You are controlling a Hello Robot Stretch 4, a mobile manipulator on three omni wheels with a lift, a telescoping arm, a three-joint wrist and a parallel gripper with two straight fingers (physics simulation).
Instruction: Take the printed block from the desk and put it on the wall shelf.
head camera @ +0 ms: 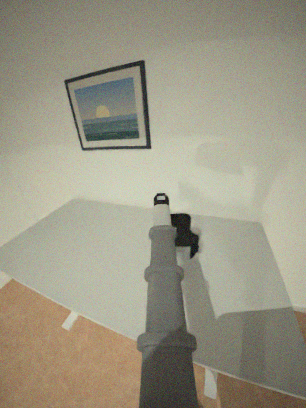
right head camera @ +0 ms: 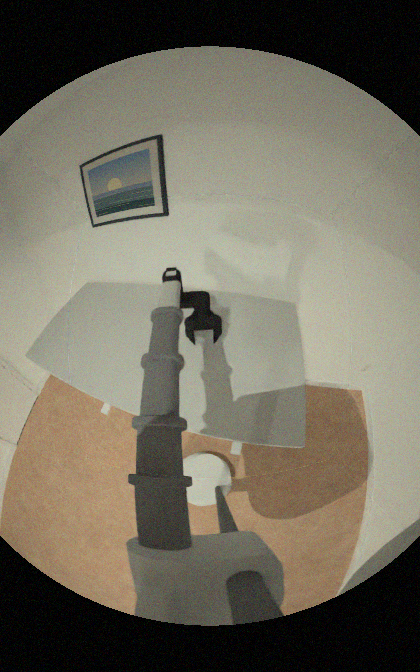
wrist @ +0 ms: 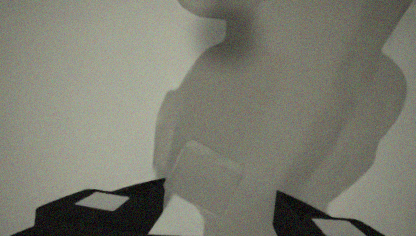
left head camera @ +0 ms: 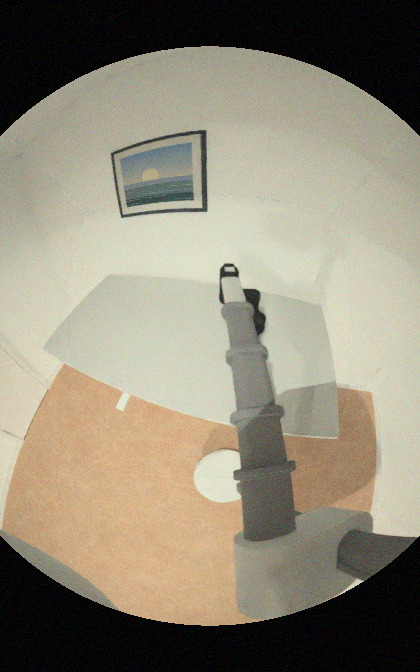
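Observation:
The printed block (wrist: 206, 177) is a small pale grey block, turned at an angle on the pale desk (head camera: 100, 250) (left head camera: 150, 330) (right head camera: 95, 340) (wrist: 75, 100) in the wrist view. It lies in the gripper's shadow. My gripper (right head camera: 205, 343) (wrist: 218, 201) is open, its black fingertips wide apart. In the wrist view the block shows between the fingertips, closer to the left one, with a gap at the right one. Whether it touches the left fingertip or how high the fingers are above it, I cannot tell. The wall shelf does not show in these views.
A framed sunset picture (head camera: 107, 107) (left head camera: 160, 175) (right head camera: 125, 180) hangs on the wall behind the desk. The telescoping arm (head camera: 164, 300) (left head camera: 252, 380) (right head camera: 160, 390) reaches over the desk. A round white disc (left head camera: 217, 475) (right head camera: 207, 480) shows near the desk's front edge. A side wall stands at the right.

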